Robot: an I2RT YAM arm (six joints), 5 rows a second.
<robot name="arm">
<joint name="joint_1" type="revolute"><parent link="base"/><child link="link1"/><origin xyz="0 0 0.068"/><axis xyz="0 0 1"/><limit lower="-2.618" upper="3.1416"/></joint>
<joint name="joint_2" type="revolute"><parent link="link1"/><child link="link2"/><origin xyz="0.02 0.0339 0.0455" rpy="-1.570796 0 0"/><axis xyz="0 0 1"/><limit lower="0" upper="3.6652"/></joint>
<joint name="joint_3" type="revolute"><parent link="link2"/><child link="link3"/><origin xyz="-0.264 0 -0.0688" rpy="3.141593 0 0"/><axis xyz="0 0 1"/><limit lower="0" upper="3.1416"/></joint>
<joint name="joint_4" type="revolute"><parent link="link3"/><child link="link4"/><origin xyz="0.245 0.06 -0.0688"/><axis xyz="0 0 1"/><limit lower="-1.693" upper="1.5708"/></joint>
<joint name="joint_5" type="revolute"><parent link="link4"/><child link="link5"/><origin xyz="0.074 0.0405 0.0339" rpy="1.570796 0 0"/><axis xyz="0 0 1"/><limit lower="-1.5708" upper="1.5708"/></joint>
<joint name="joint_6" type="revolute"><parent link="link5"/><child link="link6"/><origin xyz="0.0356 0 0.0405" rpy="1.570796 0 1.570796"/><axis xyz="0 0 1"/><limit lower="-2.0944" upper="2.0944"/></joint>
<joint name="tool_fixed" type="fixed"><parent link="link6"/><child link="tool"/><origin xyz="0 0 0" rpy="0 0 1.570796"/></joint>
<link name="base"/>
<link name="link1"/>
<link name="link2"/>
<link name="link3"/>
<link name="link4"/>
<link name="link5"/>
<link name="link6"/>
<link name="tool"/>
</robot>
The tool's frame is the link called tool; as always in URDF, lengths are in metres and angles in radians.
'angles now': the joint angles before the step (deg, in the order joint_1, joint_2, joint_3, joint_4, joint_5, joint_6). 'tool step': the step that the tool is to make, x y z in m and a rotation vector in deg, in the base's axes. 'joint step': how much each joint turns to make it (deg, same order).
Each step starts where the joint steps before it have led.
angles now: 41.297, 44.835, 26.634, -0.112, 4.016, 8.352
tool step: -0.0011, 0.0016, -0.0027, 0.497, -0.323, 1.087
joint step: 0.466, 0.059, -0.837, 1.469, -0.640, -0.042
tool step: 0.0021, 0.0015, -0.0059, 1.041, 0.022, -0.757
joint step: 0.008, 1.042, -1.335, 2.992, 0.493, 0.986
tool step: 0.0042, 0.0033, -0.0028, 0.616, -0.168, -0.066
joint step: -0.127, 1.957, -0.319, 2.790, -0.159, 0.316
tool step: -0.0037, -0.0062, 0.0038, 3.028, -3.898, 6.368
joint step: -2.207, -2.931, -2.016, 4.009, -8.255, -2.319
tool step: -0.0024, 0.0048, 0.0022, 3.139, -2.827, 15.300
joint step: -1.442, 1.066, -0.901, 5.665, -16.610, -2.237
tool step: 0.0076, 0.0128, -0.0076, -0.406, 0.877, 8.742
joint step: 0.181, 6.516, 0.697, 4.363, -8.496, -1.193
